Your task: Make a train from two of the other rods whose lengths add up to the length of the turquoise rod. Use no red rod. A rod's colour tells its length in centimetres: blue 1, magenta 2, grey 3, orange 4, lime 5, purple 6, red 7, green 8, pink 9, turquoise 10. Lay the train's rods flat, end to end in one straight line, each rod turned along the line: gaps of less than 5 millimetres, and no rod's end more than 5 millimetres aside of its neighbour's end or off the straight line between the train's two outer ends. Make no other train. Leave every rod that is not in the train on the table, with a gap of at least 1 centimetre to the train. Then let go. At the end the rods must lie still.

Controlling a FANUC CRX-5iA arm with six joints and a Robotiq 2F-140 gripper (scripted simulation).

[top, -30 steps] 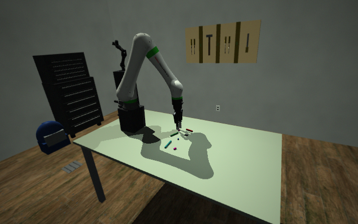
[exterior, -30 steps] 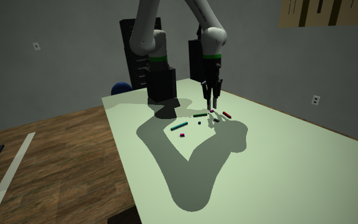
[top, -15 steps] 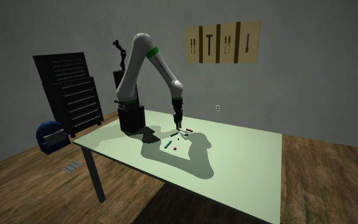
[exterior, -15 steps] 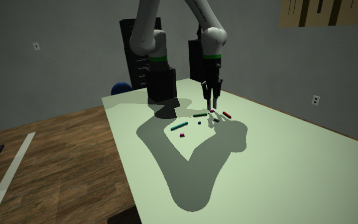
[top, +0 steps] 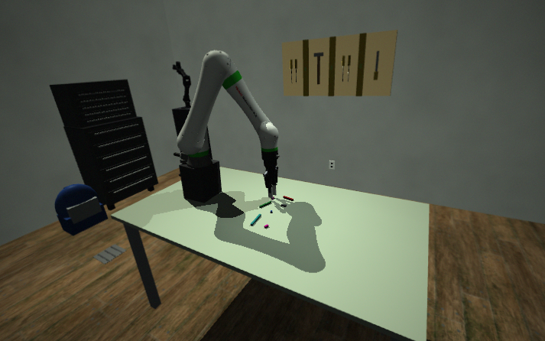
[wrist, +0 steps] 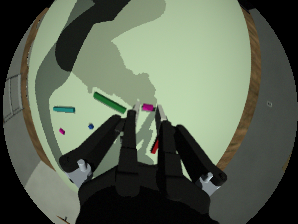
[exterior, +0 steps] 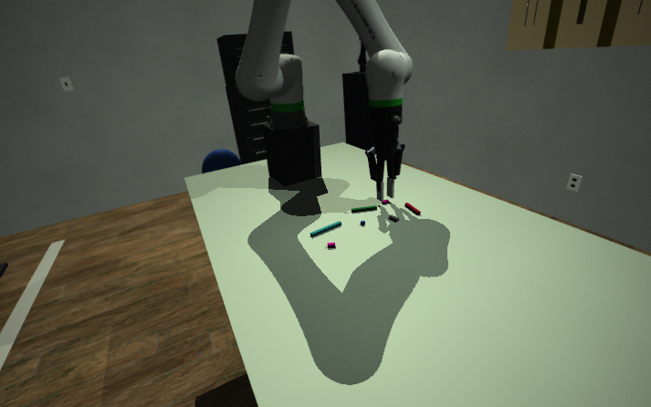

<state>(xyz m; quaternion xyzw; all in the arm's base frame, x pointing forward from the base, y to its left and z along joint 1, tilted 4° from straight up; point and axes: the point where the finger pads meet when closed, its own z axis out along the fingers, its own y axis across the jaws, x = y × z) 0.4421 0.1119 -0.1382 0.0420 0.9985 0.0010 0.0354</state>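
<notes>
The blue rod is 140 mm to the right of my hand, 60 mm ahead of it and 50 mm below it. Round my hand: green rod: 80 mm to the right, 50 mm below; then grey rod: 100 mm ahead, 50 mm to the right, 50 mm below; then red rod: 90 mm ahead, 50 mm below, 30 mm to the left.
</notes>
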